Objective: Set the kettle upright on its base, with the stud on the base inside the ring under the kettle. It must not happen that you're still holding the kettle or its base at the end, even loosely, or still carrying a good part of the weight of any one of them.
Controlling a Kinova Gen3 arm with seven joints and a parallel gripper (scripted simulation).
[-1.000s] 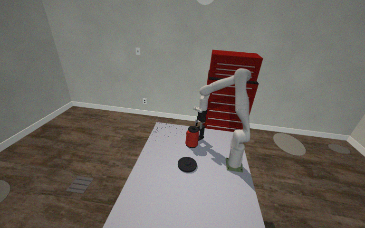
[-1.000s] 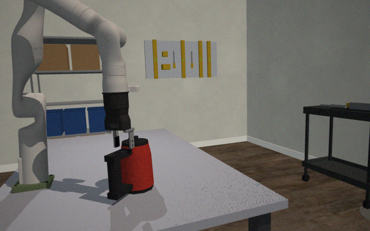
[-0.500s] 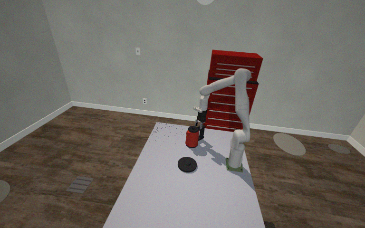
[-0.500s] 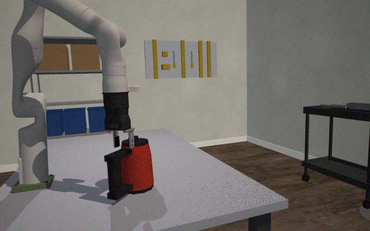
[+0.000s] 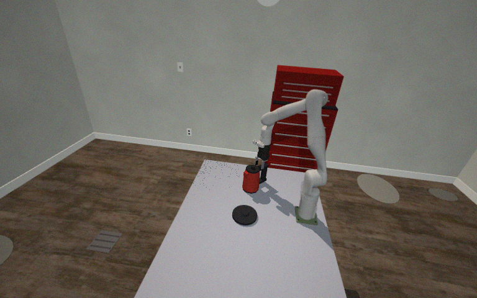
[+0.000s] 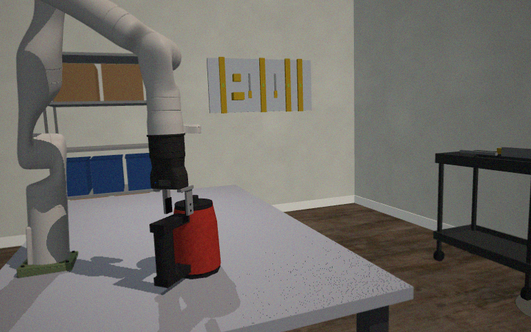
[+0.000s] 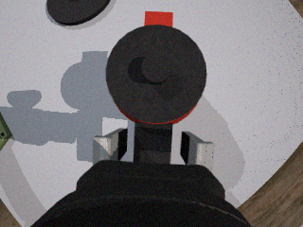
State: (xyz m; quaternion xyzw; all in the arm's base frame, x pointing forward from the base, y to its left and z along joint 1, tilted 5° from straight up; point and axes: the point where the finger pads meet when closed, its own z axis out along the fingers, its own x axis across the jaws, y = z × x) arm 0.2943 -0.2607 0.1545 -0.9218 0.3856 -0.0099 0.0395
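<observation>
Right now my hand is 2 cm short of the red kettle, 2 cm to the right of it and 8 cm above it. From my hand the other things lie so: round black base: 7 cm ahead, 31 cm to the left, 16 cm below.
</observation>
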